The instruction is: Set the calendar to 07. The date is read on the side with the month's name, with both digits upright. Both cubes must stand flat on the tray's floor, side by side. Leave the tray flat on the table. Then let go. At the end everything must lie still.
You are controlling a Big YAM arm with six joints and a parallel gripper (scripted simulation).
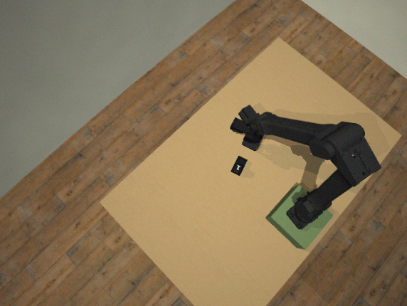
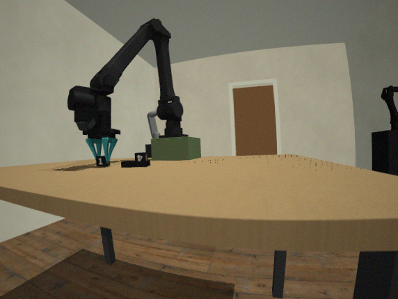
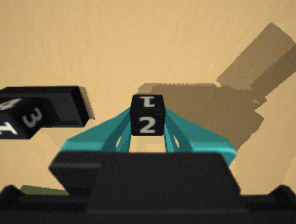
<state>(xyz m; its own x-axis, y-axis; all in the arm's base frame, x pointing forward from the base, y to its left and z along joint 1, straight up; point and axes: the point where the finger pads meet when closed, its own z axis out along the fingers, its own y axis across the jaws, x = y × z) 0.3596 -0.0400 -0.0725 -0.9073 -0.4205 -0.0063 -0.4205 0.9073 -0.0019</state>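
Right now the digit cube is 1 cm below my hand. The rest, counted from my hand: black calendar tray (5 cm behind, 10 cm to the left, 2 cm below).
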